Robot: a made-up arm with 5 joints. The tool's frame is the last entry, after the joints. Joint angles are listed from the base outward. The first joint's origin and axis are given. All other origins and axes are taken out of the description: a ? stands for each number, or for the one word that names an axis. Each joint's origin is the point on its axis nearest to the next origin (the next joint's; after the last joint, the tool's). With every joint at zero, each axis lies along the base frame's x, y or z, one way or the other. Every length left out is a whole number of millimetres.
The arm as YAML. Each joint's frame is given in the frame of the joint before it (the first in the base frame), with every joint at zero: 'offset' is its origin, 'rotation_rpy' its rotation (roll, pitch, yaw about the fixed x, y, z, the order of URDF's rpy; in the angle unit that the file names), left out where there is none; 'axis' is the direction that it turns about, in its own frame. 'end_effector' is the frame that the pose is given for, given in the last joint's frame.
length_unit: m
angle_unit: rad
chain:
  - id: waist
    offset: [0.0, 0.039, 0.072]
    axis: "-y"
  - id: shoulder
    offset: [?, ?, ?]
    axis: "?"
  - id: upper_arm
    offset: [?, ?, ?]
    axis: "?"
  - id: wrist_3
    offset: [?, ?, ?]
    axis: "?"
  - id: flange
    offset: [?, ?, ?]
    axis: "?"
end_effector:
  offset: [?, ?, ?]
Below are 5 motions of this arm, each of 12 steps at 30 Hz.
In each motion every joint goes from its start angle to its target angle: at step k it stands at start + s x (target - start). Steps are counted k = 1, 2, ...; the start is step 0. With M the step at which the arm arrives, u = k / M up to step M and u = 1 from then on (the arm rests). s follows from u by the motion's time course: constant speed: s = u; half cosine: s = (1 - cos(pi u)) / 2; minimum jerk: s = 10 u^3 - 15 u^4 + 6 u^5.
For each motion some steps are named. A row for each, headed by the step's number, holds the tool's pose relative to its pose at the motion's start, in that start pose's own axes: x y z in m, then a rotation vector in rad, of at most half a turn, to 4 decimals.
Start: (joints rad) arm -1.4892 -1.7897 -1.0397 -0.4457 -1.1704
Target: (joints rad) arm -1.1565 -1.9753 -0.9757 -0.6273 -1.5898
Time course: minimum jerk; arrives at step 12
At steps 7, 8, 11, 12:
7: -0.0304 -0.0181 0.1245 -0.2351 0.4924 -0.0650
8: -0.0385 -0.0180 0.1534 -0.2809 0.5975 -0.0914
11: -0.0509 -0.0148 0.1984 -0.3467 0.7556 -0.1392
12: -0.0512 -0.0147 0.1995 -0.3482 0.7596 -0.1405

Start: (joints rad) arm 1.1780 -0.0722 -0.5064 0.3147 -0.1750
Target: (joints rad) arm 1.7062 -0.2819 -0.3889 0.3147 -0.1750
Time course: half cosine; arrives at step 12
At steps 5, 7, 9, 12:
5: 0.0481 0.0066 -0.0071 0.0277 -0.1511 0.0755
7: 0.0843 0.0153 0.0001 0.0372 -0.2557 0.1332
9: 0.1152 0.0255 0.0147 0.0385 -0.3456 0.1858
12: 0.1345 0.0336 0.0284 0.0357 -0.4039 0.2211

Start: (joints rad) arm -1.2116 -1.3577 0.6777 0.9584 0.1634
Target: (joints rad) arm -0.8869 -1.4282 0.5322 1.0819 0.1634
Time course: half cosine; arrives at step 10
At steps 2, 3, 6, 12:
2: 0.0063 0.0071 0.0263 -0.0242 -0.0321 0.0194
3: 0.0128 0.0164 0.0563 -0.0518 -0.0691 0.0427
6: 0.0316 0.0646 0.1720 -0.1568 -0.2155 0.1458
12: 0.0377 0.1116 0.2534 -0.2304 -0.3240 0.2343

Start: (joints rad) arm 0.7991 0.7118 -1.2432 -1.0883 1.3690
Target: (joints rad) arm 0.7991 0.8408 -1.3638 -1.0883 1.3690
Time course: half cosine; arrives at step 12
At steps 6, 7, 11, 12:
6: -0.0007 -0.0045 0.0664 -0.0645 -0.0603 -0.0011
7: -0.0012 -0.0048 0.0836 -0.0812 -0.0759 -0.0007
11: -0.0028 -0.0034 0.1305 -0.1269 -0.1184 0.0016
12: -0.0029 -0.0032 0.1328 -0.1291 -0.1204 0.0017

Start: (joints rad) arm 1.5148 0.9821 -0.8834 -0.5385 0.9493
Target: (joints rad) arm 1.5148 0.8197 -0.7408 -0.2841 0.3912
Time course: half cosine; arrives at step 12
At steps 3, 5, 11, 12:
3: -0.0005 0.0024 -0.0204 0.0227 0.0654 0.0072
5: -0.0028 0.0072 -0.0509 0.0564 0.1653 0.0212
11: -0.0175 0.0253 -0.1277 0.1415 0.4378 0.0766
12: -0.0181 0.0259 -0.1297 0.1437 0.4453 0.0785

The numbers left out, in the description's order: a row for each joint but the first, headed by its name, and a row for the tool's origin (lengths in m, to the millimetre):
shoulder: xyz -0.013 0.0 -0.238, axis -z
upper_arm: xyz 0.064 -0.646 0.0, axis +y
wrist_3: xyz -0.07 0.0 0.09, axis -y
flange: xyz 0.109 0.0 0.265, axis -y
tool: xyz 0.168 0.0 -0.085

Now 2 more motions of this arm.
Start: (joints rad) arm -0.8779 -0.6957 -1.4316 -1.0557 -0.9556
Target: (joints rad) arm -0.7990 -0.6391 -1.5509 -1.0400 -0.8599
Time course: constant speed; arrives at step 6
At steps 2, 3, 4, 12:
2: -0.0145 -0.0038 0.0089 -0.0046 -0.0972 -0.0248
3: -0.0220 -0.0056 0.0133 -0.0074 -0.1460 -0.0370
4: -0.0298 -0.0072 0.0175 -0.0107 -0.1948 -0.0490
12: -0.0458 -0.0099 0.0255 -0.0184 -0.2926 -0.0727

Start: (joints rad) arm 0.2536 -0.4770 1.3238 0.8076 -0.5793
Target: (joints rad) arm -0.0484 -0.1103 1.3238 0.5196 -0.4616
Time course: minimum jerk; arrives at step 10
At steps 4, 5, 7, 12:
4: 0.0242 -0.0290 -0.1139 0.1218 0.1416 -0.0153
5: 0.0306 -0.0402 -0.1823 0.1902 0.2250 -0.0252
7: 0.0261 -0.0499 -0.3112 0.3136 0.3819 -0.0460
12: 0.0160 -0.0497 -0.3735 0.3720 0.4590 -0.0574

